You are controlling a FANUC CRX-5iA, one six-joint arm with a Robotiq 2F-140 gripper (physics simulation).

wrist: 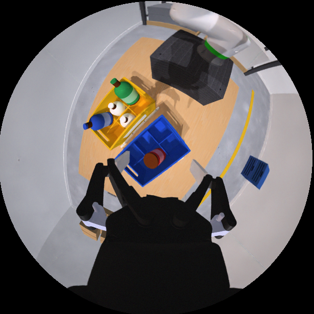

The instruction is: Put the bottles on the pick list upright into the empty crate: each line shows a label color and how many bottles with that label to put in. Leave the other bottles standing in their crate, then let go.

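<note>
My gripper (160, 160) is open and empty, its fingertips wide apart on either side of the blue crate. The blue crate (182, 144) stands on the table and holds a red-labelled bottle (159, 154) in a compartment on its near side. A broad brown round end of this bottle faces the camera; its neck and cap do not show, so I cannot tell whether it is upright. The yellow crate (148, 101) beside it holds a green bottle (126, 93), a blue bottle (102, 120) and two white bottles (116, 108) (126, 119). The pick list does not show.
A large dark grey block (187, 65) stands on the wooden table (212, 117) behind the crates, near a white robot arm part (212, 24). Another blue crate (255, 172) lies beyond the yellow floor line (245, 132) at the right. Cardboard boxes (91, 231) show at the lower left.
</note>
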